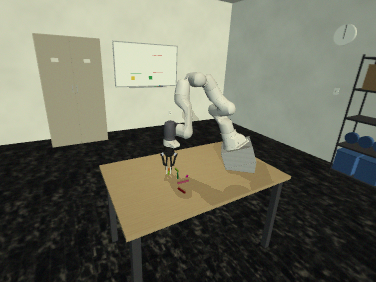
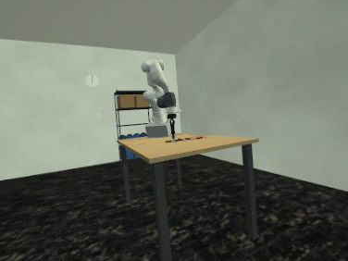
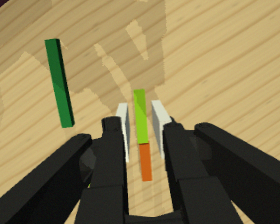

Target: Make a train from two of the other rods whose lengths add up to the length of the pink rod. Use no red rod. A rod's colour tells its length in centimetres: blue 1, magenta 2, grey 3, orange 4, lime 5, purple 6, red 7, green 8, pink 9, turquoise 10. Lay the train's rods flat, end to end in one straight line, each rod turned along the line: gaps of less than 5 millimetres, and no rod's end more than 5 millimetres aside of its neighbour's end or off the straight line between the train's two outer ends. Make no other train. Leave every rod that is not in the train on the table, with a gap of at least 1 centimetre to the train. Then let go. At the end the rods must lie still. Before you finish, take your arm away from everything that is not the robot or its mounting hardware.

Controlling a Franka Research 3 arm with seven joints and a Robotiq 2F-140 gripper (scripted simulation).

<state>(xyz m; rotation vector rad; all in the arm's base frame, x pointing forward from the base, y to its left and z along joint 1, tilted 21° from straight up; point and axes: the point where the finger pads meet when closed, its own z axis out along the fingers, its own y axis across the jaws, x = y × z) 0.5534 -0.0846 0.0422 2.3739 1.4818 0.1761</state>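
My gripper is now 40 mm to the left of the orange rod, 30 mm above it and 20 mm past it. Also, from my hand: pink rod (160 mm to the left, 40 mm behind, 30 mm below); green rod (60 mm to the left, 40 mm behind, 30 mm below); magenta rod (100 mm to the left, 100 mm behind, 30 mm below).
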